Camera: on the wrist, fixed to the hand. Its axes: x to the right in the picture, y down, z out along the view.
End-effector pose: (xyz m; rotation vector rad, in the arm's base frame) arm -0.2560 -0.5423 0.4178 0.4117 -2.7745 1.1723
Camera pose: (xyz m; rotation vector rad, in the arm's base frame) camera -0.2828 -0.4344 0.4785 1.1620 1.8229 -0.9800
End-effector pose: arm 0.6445 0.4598 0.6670 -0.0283 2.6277 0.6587
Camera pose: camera 0.5780 0.4401 0.7729 1.9926 1.9588 0.6341
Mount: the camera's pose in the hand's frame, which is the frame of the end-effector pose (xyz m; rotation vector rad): 0.0152 0.0378 -0.1199 0.2265 -0.3344 1.4916
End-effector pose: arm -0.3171 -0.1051 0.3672 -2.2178 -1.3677 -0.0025
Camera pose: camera -0.2463 -0.1578 0.4580 -2.5240 0.4212 0.9894
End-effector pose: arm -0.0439 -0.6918 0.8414 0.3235 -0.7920 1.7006
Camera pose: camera -0.0607 -0.6057 0.7501 -0.1157 1.0085 -2.6742
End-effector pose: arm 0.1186 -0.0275 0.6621 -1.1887 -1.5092 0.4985
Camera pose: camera 0.2443 -0.0325 0.6762 -1.9527 -0.4993 1.8397
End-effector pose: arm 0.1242 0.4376 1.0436 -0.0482 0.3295 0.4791
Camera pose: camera 0.0836 0.4632 0.9264 0.5343 0.0279 1.8940
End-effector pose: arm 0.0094 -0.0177 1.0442 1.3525 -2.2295 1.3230
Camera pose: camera -0.0589 0.0734 1.0996 0.2606 2.0946 -1.0265
